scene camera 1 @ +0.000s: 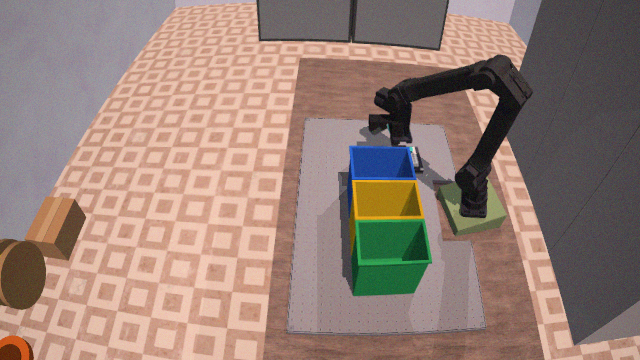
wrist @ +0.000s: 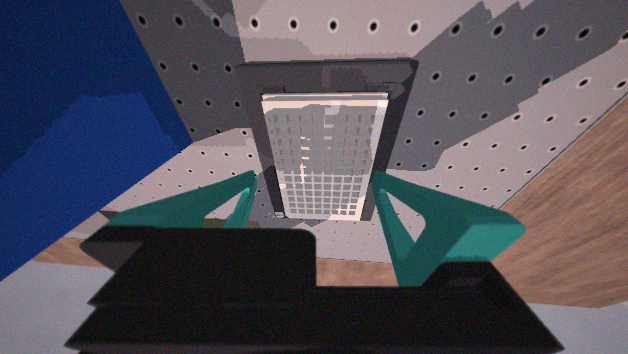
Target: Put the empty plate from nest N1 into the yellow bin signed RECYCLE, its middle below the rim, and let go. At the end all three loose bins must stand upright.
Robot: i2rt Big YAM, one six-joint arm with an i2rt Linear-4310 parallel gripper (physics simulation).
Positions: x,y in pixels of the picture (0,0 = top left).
Labels:
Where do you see a blue bin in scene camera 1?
366,162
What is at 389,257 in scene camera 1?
A green bin.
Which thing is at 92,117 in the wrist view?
A blue bin.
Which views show the yellow bin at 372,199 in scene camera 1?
Scene camera 1 only.

